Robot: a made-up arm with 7 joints.
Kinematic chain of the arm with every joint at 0, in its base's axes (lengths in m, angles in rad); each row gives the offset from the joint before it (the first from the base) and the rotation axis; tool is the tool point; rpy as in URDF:
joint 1: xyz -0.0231 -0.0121 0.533 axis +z
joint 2: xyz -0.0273 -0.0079 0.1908 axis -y
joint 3: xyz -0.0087 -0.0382 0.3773 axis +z
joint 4: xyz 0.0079 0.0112 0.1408 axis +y
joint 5: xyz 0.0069 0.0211 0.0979 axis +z
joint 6: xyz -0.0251 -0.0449 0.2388 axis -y
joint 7: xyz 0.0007 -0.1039 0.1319 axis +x
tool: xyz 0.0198 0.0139 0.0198 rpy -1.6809 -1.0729 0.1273
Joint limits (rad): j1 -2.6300..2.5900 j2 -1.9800..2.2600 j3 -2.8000..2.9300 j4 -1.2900..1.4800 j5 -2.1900..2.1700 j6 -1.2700..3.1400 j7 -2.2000..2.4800
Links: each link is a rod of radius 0.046 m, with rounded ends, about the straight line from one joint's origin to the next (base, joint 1, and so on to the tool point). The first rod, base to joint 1, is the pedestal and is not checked.
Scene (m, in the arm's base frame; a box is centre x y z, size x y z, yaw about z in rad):
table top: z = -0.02
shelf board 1: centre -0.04 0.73 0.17 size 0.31 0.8 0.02 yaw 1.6
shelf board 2: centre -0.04 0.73 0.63 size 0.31 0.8 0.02 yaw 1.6
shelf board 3: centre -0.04 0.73 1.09 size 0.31 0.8 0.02 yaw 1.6
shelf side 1: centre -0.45 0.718 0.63 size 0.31 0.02 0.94 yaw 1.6
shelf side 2: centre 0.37 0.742 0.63 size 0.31 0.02 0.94 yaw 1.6
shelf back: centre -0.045 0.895 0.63 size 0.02 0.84 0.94 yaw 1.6
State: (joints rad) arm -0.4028 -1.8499 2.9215 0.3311 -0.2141 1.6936 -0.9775
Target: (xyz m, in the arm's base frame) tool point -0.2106 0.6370 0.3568
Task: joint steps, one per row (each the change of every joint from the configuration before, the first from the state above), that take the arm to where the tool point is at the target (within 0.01 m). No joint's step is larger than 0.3 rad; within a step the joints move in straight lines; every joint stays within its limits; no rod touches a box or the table.
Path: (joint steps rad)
1: 0.2520 -0.0192 -0.0091 -0.1965 -0.0997 0.2233 -0.1256
2: 0.2520 -0.0193 -0.0091 -0.1965 -0.0996 0.2233 -0.1255
3: 0.2520 -0.0192 -0.0091 -0.1965 -0.0997 0.2233 -0.1256
4: 0.2520 -0.0192 -0.0091 -0.1965 -0.0997 0.2233 -0.1255
5: 0.2520 -0.0192 -0.0091 -0.1965 -0.0996 0.2233 -0.1256
6: 0.2789 0.0397 0.0135 -0.0603 0.1748 -0.0613 0.2099
7: 0.2788 0.0397 0.0135 -0.0603 0.1748 -0.0613 0.2100
8: 0.2788 0.0398 0.0135 -0.0603 0.1748 -0.0613 0.2099
9: 0.2789 0.0397 0.0135 -0.0602 0.1748 -0.0613 0.2099
10: -0.0541 -0.0482 0.0000 0.2633 0.0668 -0.0561 -0.0313
11: -0.0541 -0.0482 0.0000 0.2633 0.0668 -0.0560 -0.0314
12: -0.0541 -0.0483 0.0000 0.2634 0.0669 -0.0561 -0.0314
13: -0.0542 -0.0482 0.0000 0.2633 0.0668 -0.0561 -0.0314

